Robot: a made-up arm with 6 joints. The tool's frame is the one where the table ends. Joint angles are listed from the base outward.
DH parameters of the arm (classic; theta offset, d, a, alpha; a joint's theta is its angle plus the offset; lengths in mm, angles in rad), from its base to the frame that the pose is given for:
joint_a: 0 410 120 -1.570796
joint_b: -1.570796 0 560 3.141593
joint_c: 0 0 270 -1.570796
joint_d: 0 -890 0 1.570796
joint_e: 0 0 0 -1.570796
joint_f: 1.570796 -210 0 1.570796
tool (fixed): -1.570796 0 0 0
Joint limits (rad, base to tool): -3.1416..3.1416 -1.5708..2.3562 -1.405..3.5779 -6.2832..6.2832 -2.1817..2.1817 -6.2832..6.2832
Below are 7 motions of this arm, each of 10 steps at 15 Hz.
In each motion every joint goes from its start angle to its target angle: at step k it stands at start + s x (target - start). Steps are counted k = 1, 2, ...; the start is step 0. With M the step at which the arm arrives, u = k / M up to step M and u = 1 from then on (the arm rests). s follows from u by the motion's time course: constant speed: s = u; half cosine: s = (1 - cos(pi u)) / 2; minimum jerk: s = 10 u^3 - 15 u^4 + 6 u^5.
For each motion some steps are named. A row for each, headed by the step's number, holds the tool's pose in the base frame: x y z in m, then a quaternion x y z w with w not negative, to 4 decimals.
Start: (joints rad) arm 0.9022 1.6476 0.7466 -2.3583 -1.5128 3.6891
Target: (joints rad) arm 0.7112 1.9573 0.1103 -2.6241 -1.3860 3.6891
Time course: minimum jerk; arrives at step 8
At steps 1, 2, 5, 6, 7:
1: 0.8556 1.3130 -0.0966 -0.1754 -0.4811 0.5970 0.6176
2: 0.8557 1.2664 -0.1832 -0.1865 -0.4379 0.6052 0.6381
5: 0.7019 0.8323 -0.6844 -0.2558 -0.1051 0.6194 0.7347
6: 0.6140 0.6946 -0.7748 -0.2703 -0.0085 0.6108 0.7442
7: 0.5627 0.6241 -0.8111 -0.2768 0.0408 0.6045 0.7458

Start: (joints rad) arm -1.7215 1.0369 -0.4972 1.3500 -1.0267 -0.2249
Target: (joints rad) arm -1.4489 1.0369 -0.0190 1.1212 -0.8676 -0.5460
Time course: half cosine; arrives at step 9
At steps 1, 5, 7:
1: -0.2981 -0.8487 -0.2916 0.2003 0.9303 -0.1846 0.2456
5: -0.1479 -1.1210 -0.2034 0.1784 0.8541 -0.3842 0.3018
7: -0.0365 -1.2457 -0.1319 0.1703 0.7911 -0.4756 0.3449

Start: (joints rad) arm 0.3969 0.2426 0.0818 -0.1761 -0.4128 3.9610
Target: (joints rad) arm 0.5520 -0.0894 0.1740 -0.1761 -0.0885 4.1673
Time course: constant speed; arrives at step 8
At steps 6, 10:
6: 1.0101 0.5764 1.3741 0.8868 0.2487 0.1001 0.3764
10: 0.9057 0.5616 1.4970 0.8808 0.2190 0.1923 0.3732

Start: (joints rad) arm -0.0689 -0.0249 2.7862 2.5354 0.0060 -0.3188
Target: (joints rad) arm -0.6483 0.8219 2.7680 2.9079 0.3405 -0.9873
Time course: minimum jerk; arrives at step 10
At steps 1, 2, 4, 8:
1: -1.0138 0.0761 1.0813 -0.1709 -0.4350 -0.8830 0.0420
2: -0.9809 0.1038 1.1319 -0.2035 -0.4360 -0.8757 0.0396
4: -0.7623 0.2083 1.3734 -0.3693 -0.4213 -0.8273 0.0423
8: -0.0933 0.0864 1.7181 -0.6739 -0.2481 -0.6796 0.1500

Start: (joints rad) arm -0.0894 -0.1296 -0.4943 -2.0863 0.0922 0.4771
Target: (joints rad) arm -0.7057 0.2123 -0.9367 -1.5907 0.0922 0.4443
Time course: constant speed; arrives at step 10
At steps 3, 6, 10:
3: 1.1123 -0.3317 0.5663 0.6493 0.1154 -0.3343 0.6734
6: 0.9748 -0.5030 0.3318 0.6011 0.1680 -0.4459 0.6415
10: 0.6984 -0.6204 0.0650 0.5573 0.2591 -0.5552 0.5604

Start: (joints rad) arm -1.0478 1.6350 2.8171 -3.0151 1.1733 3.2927
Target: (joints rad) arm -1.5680 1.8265 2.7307 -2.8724 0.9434 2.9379
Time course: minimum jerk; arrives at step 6
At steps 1, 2, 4, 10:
1: 0.4533 -0.8733 1.2974 -0.0812 0.0487 -0.5572 0.8250
2: 0.3856 -0.9514 1.2716 -0.0584 0.0421 -0.6029 0.7945
4: 0.0882 -1.1573 1.1716 0.0035 0.0077 -0.7374 0.6754
10: -0.0418 -1.2050 1.1303 0.0203 -0.0083 -0.7786 0.6271

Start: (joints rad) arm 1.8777 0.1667 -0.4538 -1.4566 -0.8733 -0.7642
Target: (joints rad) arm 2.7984 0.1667 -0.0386 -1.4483 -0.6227 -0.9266
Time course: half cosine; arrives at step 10
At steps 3, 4, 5, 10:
3: -0.7205 1.0088 0.6526 0.0231 0.9550 0.1925 0.2246
4: -0.8519 0.9284 0.7099 -0.0130 0.9531 0.2218 0.2056
5: -0.9842 0.8162 0.7752 -0.0522 0.9496 0.2513 0.1798
10: -1.2681 0.3241 0.9957 -0.1747 0.9298 0.3171 0.0670

